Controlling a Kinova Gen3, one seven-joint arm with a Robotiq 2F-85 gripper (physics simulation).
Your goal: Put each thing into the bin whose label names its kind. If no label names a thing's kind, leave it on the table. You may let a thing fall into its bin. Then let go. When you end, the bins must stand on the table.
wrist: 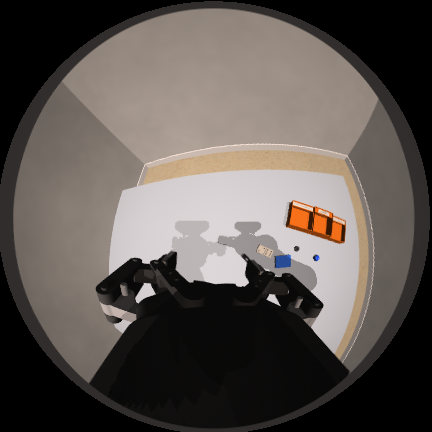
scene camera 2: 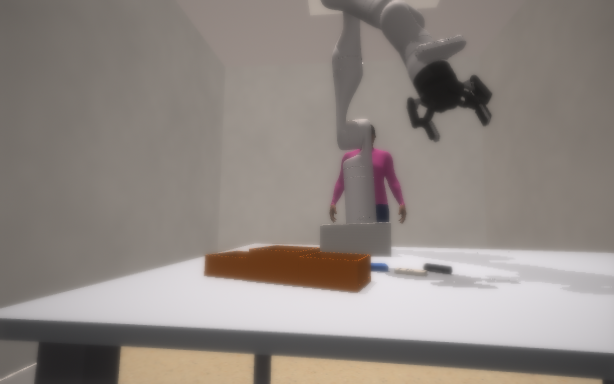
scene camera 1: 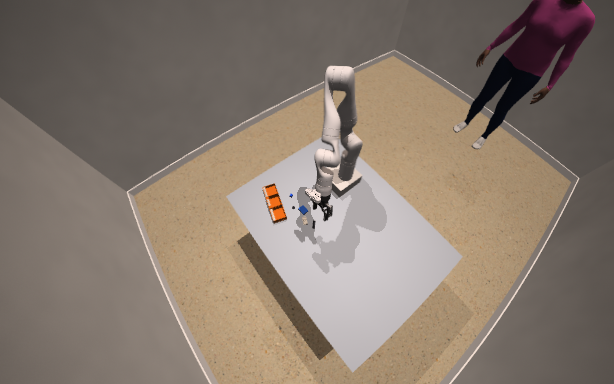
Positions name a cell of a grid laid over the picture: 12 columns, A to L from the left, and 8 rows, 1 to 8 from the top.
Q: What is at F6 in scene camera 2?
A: A joined orange bins.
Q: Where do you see a joined orange bins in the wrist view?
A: I5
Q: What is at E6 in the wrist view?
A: The gripper.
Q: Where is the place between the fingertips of the gripper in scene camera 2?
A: At J3
